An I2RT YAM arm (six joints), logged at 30 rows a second.
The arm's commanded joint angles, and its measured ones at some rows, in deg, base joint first. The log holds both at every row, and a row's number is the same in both.
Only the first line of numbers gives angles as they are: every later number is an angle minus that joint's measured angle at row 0.
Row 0, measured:
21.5 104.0 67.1 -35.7 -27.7 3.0
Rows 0 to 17, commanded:
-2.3 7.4 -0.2 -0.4 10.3 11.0
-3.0 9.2 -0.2 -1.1 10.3 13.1
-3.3 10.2 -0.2 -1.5 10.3 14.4
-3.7 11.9 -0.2 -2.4 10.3 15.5
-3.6 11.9 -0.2 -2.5 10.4 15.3
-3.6 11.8 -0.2 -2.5 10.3 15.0
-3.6 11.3 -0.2 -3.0 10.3 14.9
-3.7 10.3 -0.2 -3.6 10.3 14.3
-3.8 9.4 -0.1 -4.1 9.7 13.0
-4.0 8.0 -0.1 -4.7 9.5 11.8
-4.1 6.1 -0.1 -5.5 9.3 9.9
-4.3 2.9 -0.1 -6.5 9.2 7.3
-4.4 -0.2 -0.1 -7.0 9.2 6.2
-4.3 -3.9 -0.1 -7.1 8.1 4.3
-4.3 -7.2 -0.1 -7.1 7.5 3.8
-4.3 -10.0 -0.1 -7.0 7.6 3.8
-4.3 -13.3 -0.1 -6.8 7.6 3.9
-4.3 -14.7 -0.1 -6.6 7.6 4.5
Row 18, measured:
-4.4 -9.3 -0.3 -7.0 6.6 6.1
